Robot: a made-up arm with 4 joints. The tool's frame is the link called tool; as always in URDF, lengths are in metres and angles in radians.
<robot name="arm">
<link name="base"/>
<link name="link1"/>
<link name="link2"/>
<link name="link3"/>
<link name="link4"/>
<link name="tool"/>
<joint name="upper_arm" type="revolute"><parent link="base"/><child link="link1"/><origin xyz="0.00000 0.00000 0.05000" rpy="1.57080 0.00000 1.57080"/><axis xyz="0 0 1"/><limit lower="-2.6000" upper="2.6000" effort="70" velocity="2.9"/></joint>
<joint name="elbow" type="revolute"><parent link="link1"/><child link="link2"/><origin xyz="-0.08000 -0.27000 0.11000" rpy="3.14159 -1.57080 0.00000"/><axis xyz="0 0 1"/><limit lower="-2.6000" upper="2.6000" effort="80" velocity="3.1"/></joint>
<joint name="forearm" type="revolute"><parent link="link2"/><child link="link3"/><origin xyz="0.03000 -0.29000 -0.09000" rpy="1.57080 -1.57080 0.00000"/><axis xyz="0 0 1"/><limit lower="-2.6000" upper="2.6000" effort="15" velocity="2.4"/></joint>
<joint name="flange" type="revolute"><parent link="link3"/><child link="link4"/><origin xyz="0.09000 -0.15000 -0.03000" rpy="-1.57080 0.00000 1.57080"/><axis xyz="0 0 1"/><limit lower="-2.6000" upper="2.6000" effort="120" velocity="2.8"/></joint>
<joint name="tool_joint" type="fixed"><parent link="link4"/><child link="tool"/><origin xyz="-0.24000 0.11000 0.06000" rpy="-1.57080 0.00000 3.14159"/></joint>
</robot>
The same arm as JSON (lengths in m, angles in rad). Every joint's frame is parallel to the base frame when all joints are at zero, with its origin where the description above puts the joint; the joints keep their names.
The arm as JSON. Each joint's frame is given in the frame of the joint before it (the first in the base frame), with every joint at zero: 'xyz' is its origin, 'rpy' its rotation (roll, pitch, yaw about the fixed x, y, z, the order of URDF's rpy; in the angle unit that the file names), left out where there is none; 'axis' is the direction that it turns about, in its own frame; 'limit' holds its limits. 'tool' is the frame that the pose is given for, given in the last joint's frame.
{"units": {"length": "m", "angle": "rad"}, "joints": [
  {"name": "upper_arm", "type": "revolute", "origin": {"xyz": [0.0, 0.0, 0.05]}, "axis": "+x", "limit": {"lower": -2.6, "upper": 2.6}},
  {"name": "elbow", "type": "revolute", "origin": {"xyz": [0.11, -0.08, -0.27]}, "axis": "+y", "limit": {"lower": -2.6, "upper": 2.6}},
  {"name": "forearm", "type": "revolute", "origin": {"xyz": [0.03, -0.09, 0.29]}, "axis": "+z", "limit": {"lower": -2.6, "upper": 2.6}},
  {"name": "flange", "type": "revolute", "origin": {"xyz": [0.15, 0.09, -0.03]}, "axis": "-y", "limit": {"lower": -2.6, "upper": 2.6}}
], "tool": {"origin": {"xyz": [0.24, -0.06, -0.11], "rpy": [0.0, 0.0, 0.0]}}}

